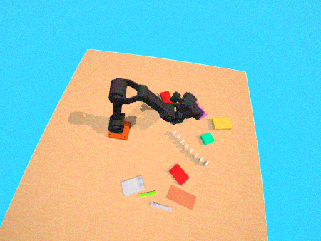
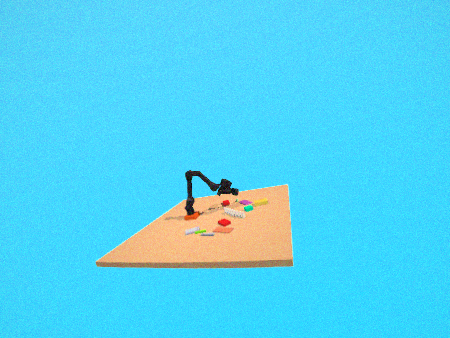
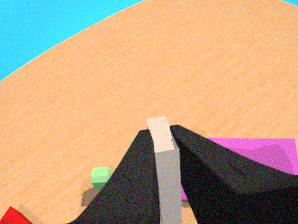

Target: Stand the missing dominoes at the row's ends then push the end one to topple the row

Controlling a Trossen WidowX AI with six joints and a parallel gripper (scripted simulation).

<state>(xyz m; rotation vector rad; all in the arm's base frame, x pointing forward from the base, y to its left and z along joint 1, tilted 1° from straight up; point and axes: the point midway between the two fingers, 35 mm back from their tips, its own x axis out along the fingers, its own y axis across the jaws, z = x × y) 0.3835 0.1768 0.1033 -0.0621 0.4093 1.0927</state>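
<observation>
Right now the magenta slab is 60 mm ahead of my gripper tip, 10 mm to the left of it and 130 mm below it. From my gripper tip the other things lie so: orange slab: 520 mm to the right, 130 mm below; green block: 130 mm ahead, 190 mm to the right, 120 mm below; yellow block: 220 mm ahead, 80 mm to the right, 110 mm below.
</observation>
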